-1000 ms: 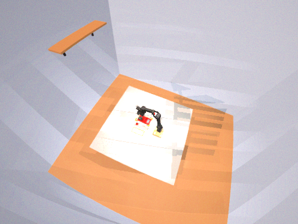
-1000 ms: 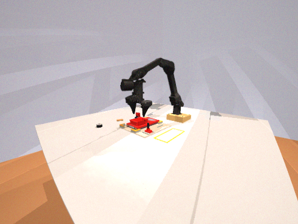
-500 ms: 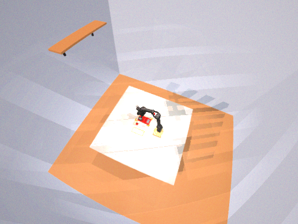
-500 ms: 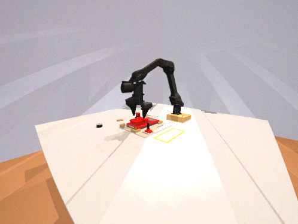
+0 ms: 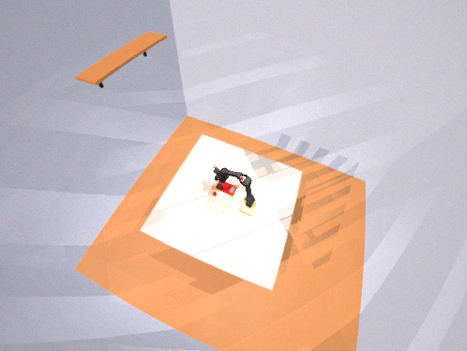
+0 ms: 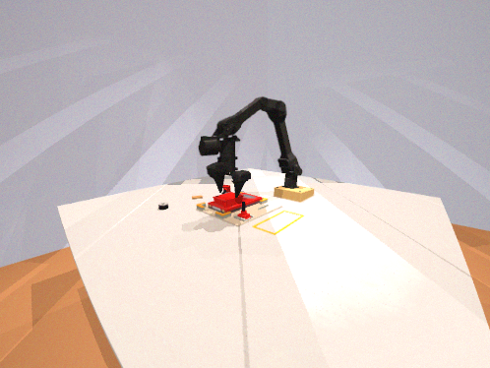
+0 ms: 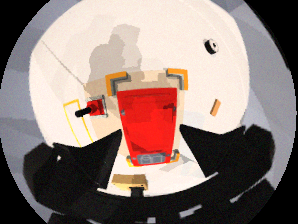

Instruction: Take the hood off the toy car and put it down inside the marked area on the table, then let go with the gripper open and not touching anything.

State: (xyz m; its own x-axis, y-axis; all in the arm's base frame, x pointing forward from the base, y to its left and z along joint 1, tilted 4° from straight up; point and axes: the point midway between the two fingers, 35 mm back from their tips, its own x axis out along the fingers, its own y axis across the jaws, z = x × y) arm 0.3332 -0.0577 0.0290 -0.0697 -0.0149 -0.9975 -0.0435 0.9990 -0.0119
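Right now my gripper tip is 10 mm above the hood. Also, from my gripper tip: small black wheel (190 mm ahead, 170 mm to the right, 40 mm below).
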